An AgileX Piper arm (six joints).
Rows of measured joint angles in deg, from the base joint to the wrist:
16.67, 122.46, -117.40, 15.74, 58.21, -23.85
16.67, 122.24, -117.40, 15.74, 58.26, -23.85
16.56, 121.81, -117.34, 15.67, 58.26, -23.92
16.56, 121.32, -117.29, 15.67, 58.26, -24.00
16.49, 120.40, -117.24, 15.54, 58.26, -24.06
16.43, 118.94, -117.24, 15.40, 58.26, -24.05
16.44, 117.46, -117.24, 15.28, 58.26, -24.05
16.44, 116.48, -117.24, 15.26, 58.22, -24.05
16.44, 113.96, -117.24, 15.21, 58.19, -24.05
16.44, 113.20, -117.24, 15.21, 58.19, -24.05
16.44, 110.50, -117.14, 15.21, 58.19, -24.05
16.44, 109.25, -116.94, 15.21, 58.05, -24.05
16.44, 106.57, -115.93, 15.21, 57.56, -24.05
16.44, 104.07, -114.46, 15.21, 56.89, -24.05
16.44, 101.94, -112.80, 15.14, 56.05, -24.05
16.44, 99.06, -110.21, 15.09, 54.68, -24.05
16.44, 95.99, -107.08, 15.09, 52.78, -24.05
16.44, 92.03, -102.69, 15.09, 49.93, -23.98
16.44, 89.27, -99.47, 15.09, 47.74, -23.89
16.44, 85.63, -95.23, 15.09, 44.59, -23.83
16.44, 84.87, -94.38, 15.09, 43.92, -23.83
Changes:
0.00, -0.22, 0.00, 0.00, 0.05, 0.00
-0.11, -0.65, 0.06, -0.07, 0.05, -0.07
-0.11, -1.14, 0.11, -0.07, 0.05, -0.15
-0.18, -2.06, 0.16, -0.20, 0.05, -0.21
-0.24, -3.52, 0.16, -0.34, 0.05, -0.20
-0.23, -5.00, 0.16, -0.46, 0.05, -0.20
-0.23, -5.98, 0.16, -0.48, 0.01, -0.20
-0.23, -8.50, 0.16, -0.53, -0.02, -0.20
-0.23, -9.26, 0.16, -0.53, -0.02, -0.20
-0.23, -11.96, 0.26, -0.53, -0.02, -0.20
-0.23, -13.21, 0.46, -0.53, -0.16, -0.20
-0.23, -15.89, 1.47, -0.53, -0.65, -0.20
-0.23, -18.39, 2.94, -0.53, -1.32, -0.20
-0.23, -20.52, 4.60, -0.60, -2.16, -0.20
-0.23, -23.40, 7.19, -0.65, -3.53, -0.20
-0.23, -26.47, 10.32, -0.65, -5.43, -0.20
-0.23, -30.43, 14.71, -0.65, -8.28, -0.13
-0.23, -33.19, 17.93, -0.65, -10.47, -0.04
-0.23, -36.83, 22.17, -0.65, -13.62, 0.02
-0.23, -37.59, 23.02, -0.65, -14.29, 0.02

